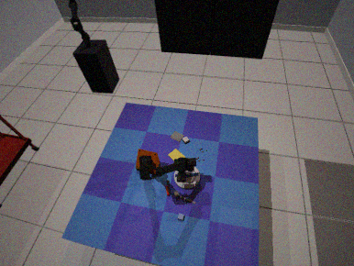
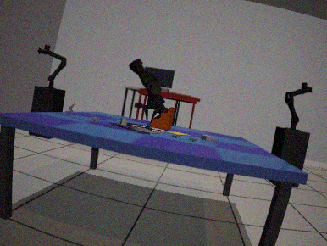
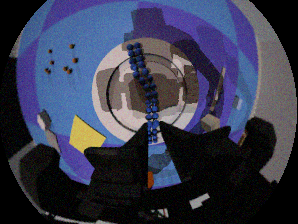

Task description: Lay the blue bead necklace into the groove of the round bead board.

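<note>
The round white bead board is 30 mm ahead of my gripper tip and 30 mm below it. Round my gripper tip: red-handled tool (90 mm behind, 110 mm to the right, 30 mm below); yellow card (70 mm behind, 170 mm to the left, 40 mm below); thin pale stick (60 mm ahead, 180 mm to the right, 40 mm below).
</note>
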